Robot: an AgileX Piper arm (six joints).
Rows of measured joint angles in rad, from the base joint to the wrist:
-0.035 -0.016 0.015 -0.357 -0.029 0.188
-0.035 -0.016 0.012 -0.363 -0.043 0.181
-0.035 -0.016 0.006 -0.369 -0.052 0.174
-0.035 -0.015 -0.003 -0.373 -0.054 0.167
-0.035 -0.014 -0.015 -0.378 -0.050 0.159
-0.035 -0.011 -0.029 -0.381 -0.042 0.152
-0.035 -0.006 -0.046 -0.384 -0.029 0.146
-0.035 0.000 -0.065 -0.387 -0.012 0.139
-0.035 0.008 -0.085 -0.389 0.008 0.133
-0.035 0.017 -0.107 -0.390 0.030 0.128
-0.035 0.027 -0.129 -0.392 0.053 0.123
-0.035 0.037 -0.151 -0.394 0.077 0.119
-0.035 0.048 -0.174 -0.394 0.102 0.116
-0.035 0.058 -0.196 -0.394 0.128 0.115
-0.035 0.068 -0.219 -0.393 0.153 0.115
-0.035 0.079 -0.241 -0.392 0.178 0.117
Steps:
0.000 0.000 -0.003 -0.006 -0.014 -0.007
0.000 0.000 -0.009 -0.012 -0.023 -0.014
0.000 0.001 -0.018 -0.016 -0.025 -0.021
0.000 0.002 -0.030 -0.021 -0.021 -0.029
0.000 0.005 -0.044 -0.024 -0.013 -0.036
0.000 0.010 -0.061 -0.027 0.000 -0.042
0.000 0.016 -0.080 -0.030 0.017 -0.049
0.000 0.024 -0.100 -0.032 0.037 -0.055
0.000 0.033 -0.122 -0.033 0.059 -0.060
0.000 0.043 -0.144 -0.035 0.082 -0.065
0.000 0.053 -0.166 -0.037 0.106 -0.069
0.000 0.064 -0.189 -0.037 0.131 -0.072
0.000 0.074 -0.211 -0.037 0.157 -0.073
0.000 0.084 -0.234 -0.036 0.182 -0.073
0.000 0.095 -0.256 -0.035 0.207 -0.071

